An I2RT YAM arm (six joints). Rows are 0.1 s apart.
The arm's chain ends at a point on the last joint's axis. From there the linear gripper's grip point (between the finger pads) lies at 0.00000 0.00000 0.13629 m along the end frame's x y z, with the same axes.
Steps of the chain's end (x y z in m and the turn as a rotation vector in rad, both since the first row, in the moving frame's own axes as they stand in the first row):
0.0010 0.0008 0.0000 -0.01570 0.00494 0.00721
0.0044 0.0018 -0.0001 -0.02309 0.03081 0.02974
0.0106 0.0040 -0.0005 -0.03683 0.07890 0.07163
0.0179 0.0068 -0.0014 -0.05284 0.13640 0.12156
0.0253 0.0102 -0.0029 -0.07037 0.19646 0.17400
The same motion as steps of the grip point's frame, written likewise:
0.0017 0.0029 0.0000 -0.01570 0.00494 0.00721
0.0086 0.0050 -0.0002 -0.02309 0.03081 0.02974
0.0212 0.0094 -0.0010 -0.03683 0.07890 0.07163
0.0359 0.0151 -0.0029 -0.05284 0.13640 0.12156
0.0509 0.0220 -0.0058 -0.07037 0.19646 0.17400

